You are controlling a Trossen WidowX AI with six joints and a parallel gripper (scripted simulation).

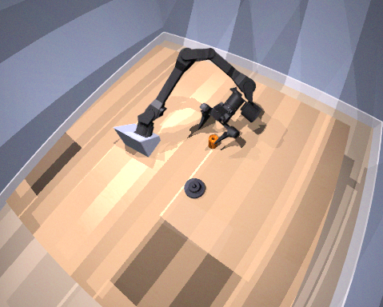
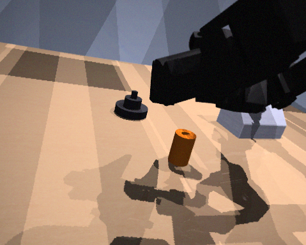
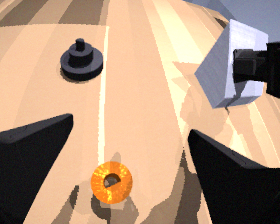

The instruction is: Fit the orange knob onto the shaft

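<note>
Right now my gripper tip is 80 mm above the orange knob, 30 mm to the right of it and 20 mm short of it. The rest, counted from my gripper tip: dark pedestal (190 mm to the right, 80 mm below, 30 mm ahead).
</note>
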